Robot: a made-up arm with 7 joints.
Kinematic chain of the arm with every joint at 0, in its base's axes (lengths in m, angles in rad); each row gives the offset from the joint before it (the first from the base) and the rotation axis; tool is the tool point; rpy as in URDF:
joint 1: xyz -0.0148 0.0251 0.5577 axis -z
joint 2: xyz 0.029 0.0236 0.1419 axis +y
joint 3: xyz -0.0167 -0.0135 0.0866 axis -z
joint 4: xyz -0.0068 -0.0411 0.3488 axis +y
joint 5: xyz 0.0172 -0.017 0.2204 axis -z
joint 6: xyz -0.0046 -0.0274 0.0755 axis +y
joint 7: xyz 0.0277 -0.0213 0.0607 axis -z
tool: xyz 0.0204 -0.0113 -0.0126 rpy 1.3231 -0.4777 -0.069
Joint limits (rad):
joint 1: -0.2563..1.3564
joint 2: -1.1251..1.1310
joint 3: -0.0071..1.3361
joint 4: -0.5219..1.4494
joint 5: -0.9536..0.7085
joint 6: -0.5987..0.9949
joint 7: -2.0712..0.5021
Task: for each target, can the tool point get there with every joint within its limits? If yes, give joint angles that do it. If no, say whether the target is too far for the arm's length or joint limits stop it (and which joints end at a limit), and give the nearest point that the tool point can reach.
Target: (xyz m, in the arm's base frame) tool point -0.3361 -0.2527 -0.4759
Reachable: no: too far | nearest point -0.0050 -0.5102 0.5704 | short by 1.127 m
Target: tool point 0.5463 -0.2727 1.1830
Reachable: yes | joints 0.3968 0.8974 0.4173 -0.0889 -0.6214 0.2315 -1.2069
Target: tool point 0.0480 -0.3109 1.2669
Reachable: yes | joints 0.3962 0.0255 0.7781 1.0552 0.1151 -0.2199 -1.0621
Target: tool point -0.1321 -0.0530 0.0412
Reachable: no: joint limits stop it (at a limit: joint 1, joint 2, joint 4, joint 7) | nearest point 0.0287 -0.4767 0.5777 | short by 0.702 m
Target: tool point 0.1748 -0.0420 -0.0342
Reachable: no: joint limits stop it (at a limit: joint 2, joint 3, joint 4, joint 5) | nearest point 0.4705 -0.1466 0.5671 | short by 0.678 m
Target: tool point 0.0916 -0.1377 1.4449
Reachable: yes | joints 0.2354 0.0405 0.4624 0.2982 -0.1771 -0.0639 -1.2191
